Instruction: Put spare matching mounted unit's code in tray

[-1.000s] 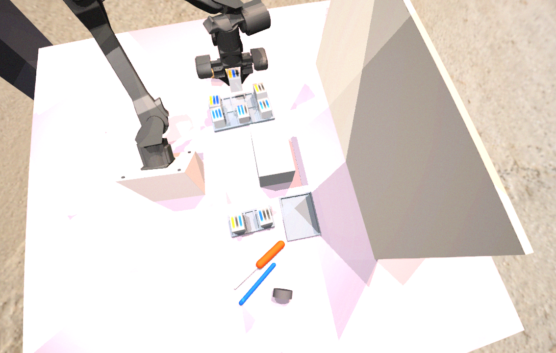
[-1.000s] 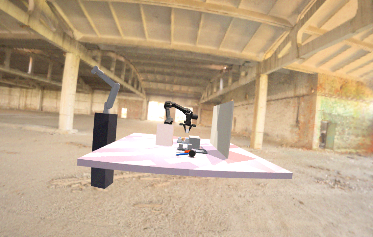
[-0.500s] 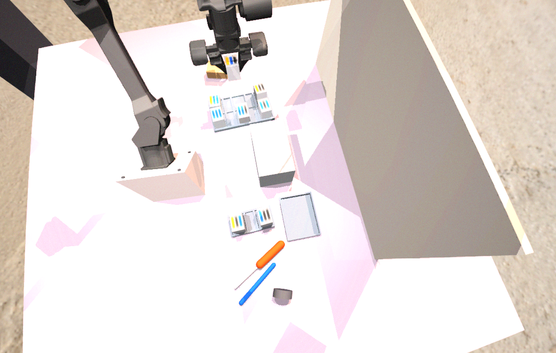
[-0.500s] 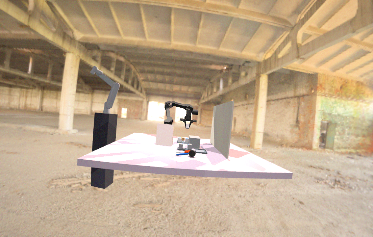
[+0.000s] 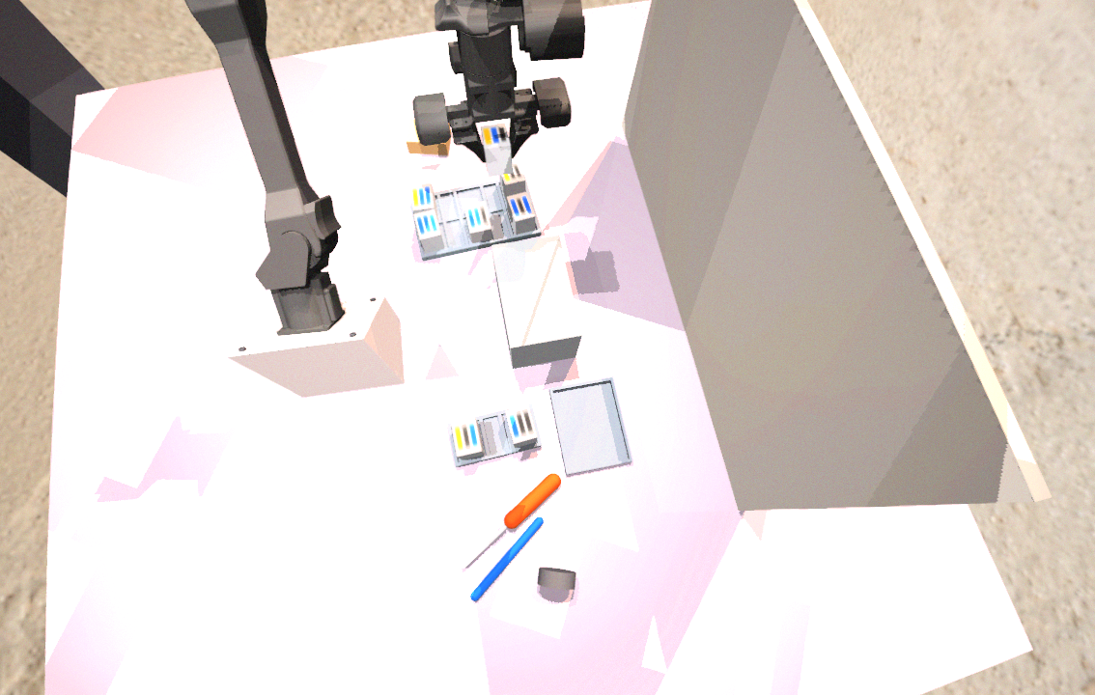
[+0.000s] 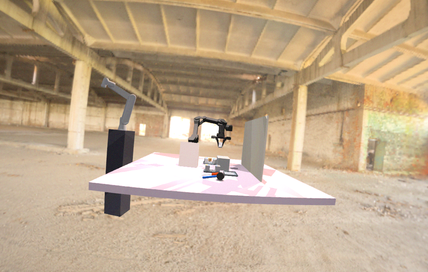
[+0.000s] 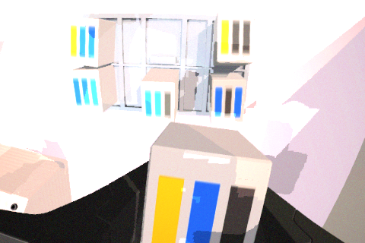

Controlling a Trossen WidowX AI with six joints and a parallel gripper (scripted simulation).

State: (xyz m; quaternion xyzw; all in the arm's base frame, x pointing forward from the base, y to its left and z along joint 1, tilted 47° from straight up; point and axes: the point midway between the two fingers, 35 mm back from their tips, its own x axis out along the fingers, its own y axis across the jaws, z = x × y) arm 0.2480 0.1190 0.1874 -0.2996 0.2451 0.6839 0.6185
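Now: the clear tray 350 mm to the right of my gripper tip, 170 mm below it and 110 mm ahead of it. Round my gripper tip: mounted unit: 160 mm to the right, 120 mm below, 40 mm ahead; then beige panel: 280 mm ahead, 140 mm to the right, 50 mm above; then tan block: 180 mm to the left, 160 mm below, 120 mm behind.
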